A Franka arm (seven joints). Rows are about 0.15 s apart.
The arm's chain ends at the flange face. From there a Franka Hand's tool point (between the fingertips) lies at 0.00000 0.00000 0.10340 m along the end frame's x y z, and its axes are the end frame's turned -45 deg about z.
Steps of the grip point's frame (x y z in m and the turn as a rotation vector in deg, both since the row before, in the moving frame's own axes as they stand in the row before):
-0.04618, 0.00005, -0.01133, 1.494, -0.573, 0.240
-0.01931, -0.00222, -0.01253, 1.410, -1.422, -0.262
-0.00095, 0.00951, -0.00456, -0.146, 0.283, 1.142
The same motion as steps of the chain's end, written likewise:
-0.02998, 0.03387, -0.01129, 0.651, -1.462, 0.240
-0.01161, 0.01206, -0.01247, -0.008, -2.003, -0.262
0.00550, 0.00757, -0.00456, 0.097, 0.303, 1.142

